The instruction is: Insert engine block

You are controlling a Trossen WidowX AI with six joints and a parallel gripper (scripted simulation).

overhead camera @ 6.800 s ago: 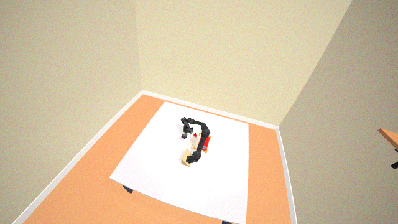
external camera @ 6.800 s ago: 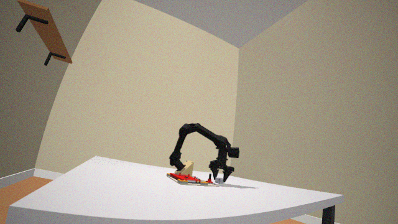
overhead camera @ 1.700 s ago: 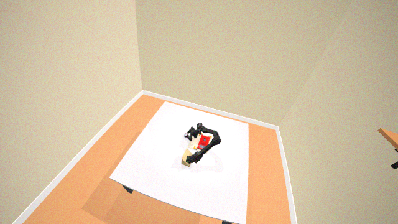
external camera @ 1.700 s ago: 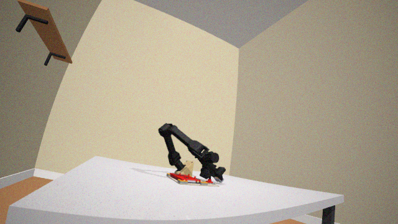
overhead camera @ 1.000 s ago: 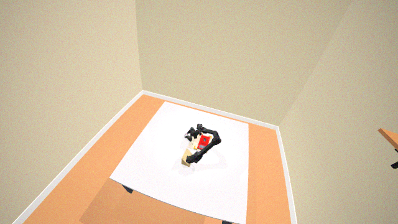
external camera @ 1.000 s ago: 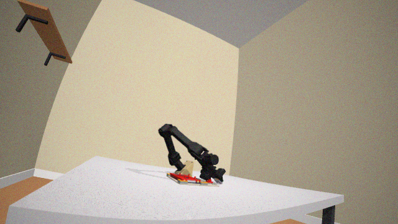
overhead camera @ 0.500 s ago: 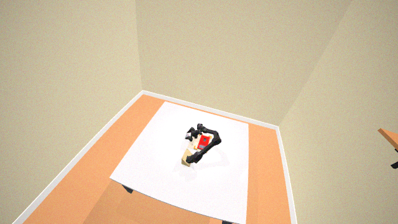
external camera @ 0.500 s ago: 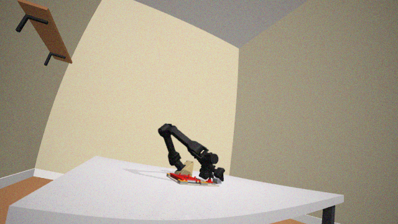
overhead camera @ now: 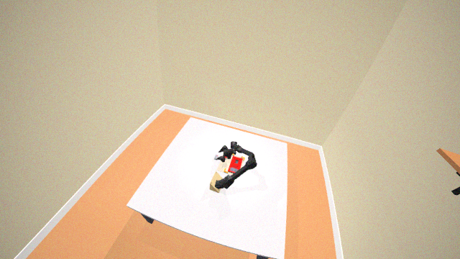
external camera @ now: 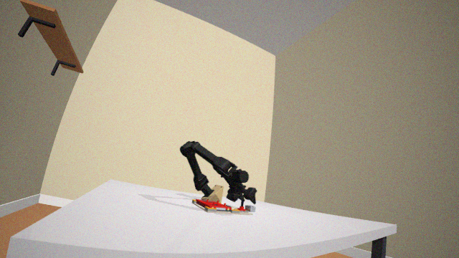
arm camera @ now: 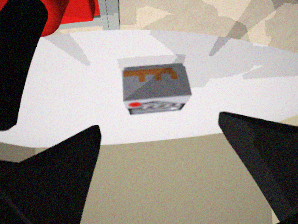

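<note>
Right now my gripper tip is 10 mm to the right of the engine block and 30 mm above it. Round my gripper tip: tan board (30 mm behind, 170 mm to the right, 40 mm below).
</note>
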